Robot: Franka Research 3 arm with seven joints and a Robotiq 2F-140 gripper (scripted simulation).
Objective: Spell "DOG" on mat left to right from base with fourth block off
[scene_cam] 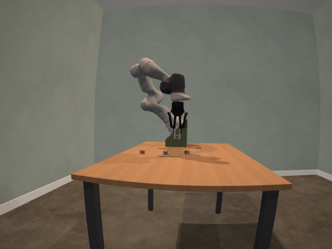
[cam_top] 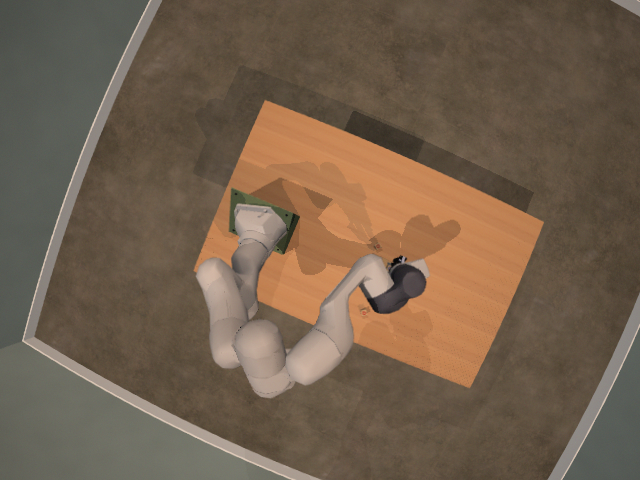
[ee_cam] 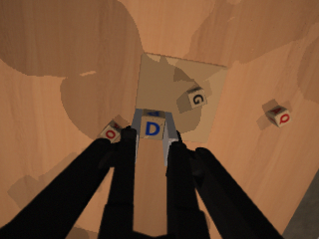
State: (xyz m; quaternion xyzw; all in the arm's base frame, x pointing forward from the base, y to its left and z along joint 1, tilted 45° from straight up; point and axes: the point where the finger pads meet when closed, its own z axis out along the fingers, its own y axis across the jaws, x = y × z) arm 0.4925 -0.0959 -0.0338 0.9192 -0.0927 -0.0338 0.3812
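My gripper is now 1 cm past the mat, 4 cm to the left of it and 14 cm above it. Also, from my hand: G block (7 cm to the right, 12 cm below).
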